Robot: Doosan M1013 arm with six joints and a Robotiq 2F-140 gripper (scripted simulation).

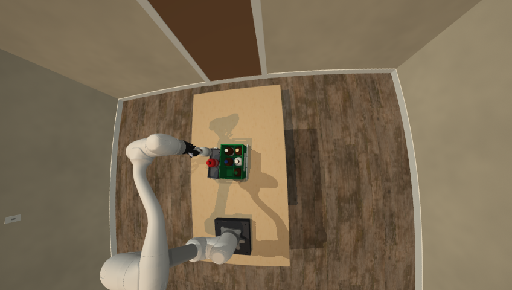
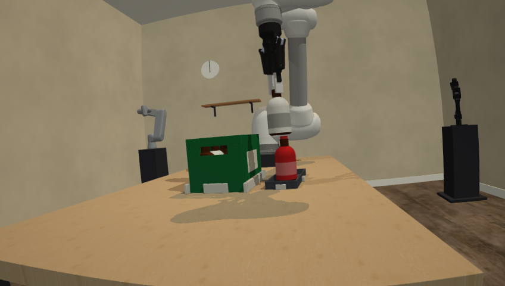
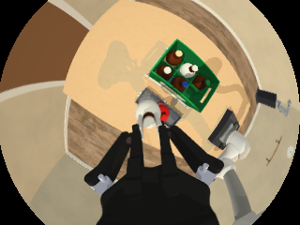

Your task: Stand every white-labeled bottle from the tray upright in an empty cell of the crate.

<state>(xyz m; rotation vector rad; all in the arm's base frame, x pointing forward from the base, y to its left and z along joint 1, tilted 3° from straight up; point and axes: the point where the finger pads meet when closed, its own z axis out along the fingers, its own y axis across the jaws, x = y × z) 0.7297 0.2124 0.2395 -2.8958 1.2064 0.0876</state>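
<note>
The white-labeled bottle lies 9 cm below my hand. Round my hand: dark tray (9 cm behind, 32 cm below); green crate (6 cm behind, 21 cm to the right, 25 cm below); red-labeled bottle (9 cm behind, 25 cm below).
</note>
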